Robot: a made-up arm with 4 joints.
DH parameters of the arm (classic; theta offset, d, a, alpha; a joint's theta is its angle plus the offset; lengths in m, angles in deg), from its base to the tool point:
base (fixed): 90 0.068 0 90
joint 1: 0 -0.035 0.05 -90
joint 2: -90 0.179 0.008 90
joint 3: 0 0.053 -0.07 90
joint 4: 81.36 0 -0.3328 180
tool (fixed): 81.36 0.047 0 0
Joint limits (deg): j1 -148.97..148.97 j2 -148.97..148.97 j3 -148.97..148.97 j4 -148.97..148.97
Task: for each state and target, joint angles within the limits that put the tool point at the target. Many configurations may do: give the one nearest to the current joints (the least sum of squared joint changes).
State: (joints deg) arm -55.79 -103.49 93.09 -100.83
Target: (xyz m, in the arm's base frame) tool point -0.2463 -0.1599 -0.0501
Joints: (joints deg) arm -73.61 -101.35 99.85 -109.65
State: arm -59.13 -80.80 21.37 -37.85
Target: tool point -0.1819 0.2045 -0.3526
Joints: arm -92.82 -66.16 0.15 -70.24
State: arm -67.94 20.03 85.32 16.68
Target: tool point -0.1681 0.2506 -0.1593
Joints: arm -71.64 20.20 84.64 17.76
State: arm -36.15 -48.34 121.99 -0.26
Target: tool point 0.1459 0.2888 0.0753
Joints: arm -23.51 -43.17 120.35 14.05
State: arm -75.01 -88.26 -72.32 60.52
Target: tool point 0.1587 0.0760 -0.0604
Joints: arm -75.80 -51.83 -93.60 46.48
